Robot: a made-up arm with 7 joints. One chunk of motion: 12 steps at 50 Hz.
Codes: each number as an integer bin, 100 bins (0 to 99) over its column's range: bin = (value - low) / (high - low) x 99, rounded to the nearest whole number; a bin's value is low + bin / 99 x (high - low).
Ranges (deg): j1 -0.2..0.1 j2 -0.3..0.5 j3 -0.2..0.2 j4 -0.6..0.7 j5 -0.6..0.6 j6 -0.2..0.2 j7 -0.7..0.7
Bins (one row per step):
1: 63 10 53 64 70 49 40
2: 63 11 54 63 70 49 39
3: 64 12 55 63 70 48 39
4: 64 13 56 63 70 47 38
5: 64 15 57 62 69 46 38
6: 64 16 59 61 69 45 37
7: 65 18 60 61 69 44 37
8: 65 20 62 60 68 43 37
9: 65 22 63 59 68 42 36
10: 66 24 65 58 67 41 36
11: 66 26 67 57 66 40 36
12: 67 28 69 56 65 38 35
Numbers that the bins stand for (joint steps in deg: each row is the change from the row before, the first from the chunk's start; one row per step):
1: -0.009 -0.219 0.014 0.240 0.248 -0.002 -0.134
2: -0.009 -0.211 0.018 0.227 0.248 -0.002 -0.148
3: -0.006 -0.203 0.022 0.227 0.248 -0.006 -0.148
4: -0.006 -0.195 0.026 0.227 0.248 -0.010 -0.163
5: -0.006 -0.179 0.030 0.214 0.236 -0.014 -0.163
6: -0.006 -0.171 0.038 0.201 0.236 -0.018 -0.177
7: -0.003 -0.155 0.042 0.201 0.236 -0.022 -0.177
8: -0.003 -0.138 0.051 0.188 0.224 -0.026 -0.177
9: -0.003 -0.122 0.055 0.175 0.224 -0.030 -0.191
10: 0.000 -0.106 0.063 0.162 0.212 -0.034 -0.191
11: 0.000 -0.090 0.071 0.148 0.200 -0.038 -0.191
12: 0.003 -0.074 0.079 0.135 0.188 -0.046 -0.205

